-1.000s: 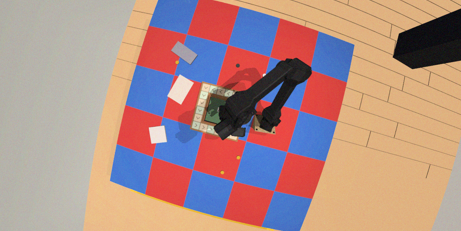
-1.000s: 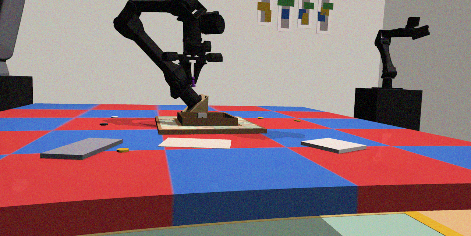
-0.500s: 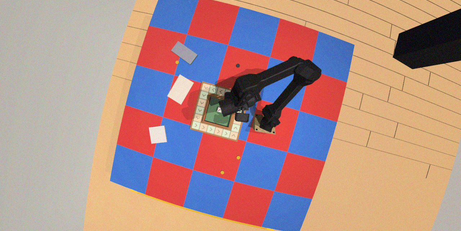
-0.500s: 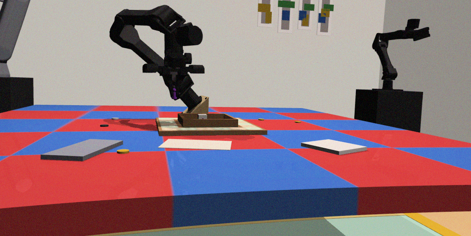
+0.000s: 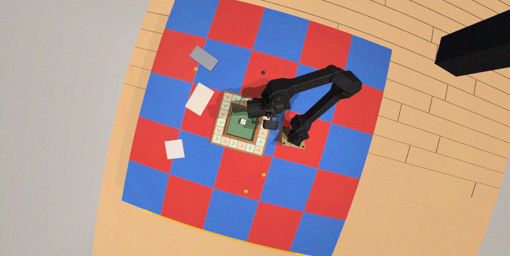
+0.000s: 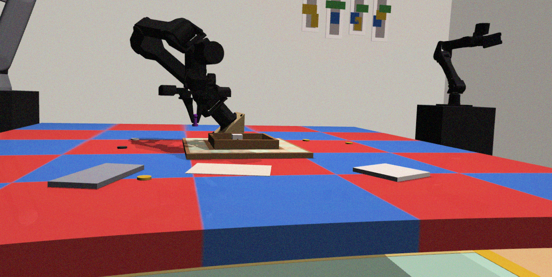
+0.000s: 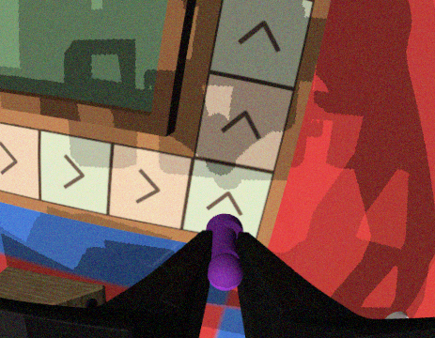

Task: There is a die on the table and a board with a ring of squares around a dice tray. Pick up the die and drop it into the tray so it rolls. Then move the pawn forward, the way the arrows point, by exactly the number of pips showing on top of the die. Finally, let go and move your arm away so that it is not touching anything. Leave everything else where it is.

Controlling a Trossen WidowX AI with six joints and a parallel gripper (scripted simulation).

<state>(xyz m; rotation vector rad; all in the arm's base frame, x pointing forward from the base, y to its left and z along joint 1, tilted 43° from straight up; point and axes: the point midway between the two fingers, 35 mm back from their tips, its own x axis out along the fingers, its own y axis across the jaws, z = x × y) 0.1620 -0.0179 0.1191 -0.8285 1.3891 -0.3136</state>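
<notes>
The purple pawn lies 10 mm above my gripper tip. The rest, counted from my gripper tip: cream sheet: 360 mm ahead, 100 mm to the left, 60 mm below; green tray: 90 mm ahead, 130 mm to the left, 50 mm below; grey die: 100 mm ahead, 110 mm to the left, 30 mm below.
</notes>
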